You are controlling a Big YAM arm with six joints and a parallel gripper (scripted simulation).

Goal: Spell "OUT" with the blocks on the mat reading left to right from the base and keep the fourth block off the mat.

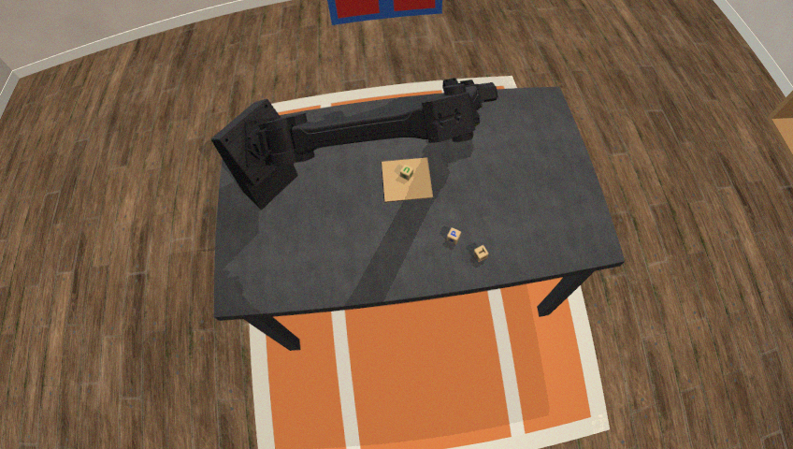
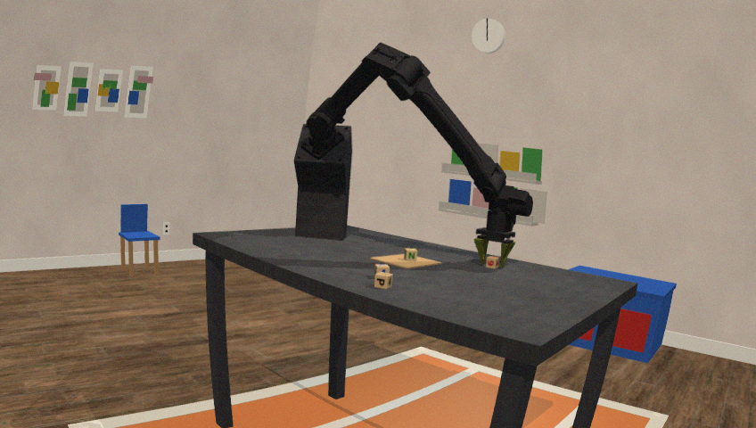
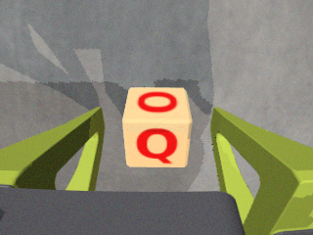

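Now: the O block right at my hand. Round my hand: green-lettered block: 22 cm behind, 8 cm to the right, 1 cm above; P block: 18 cm behind, 32 cm to the right; tan mat: 22 cm behind, 9 cm to the right, 1 cm below.
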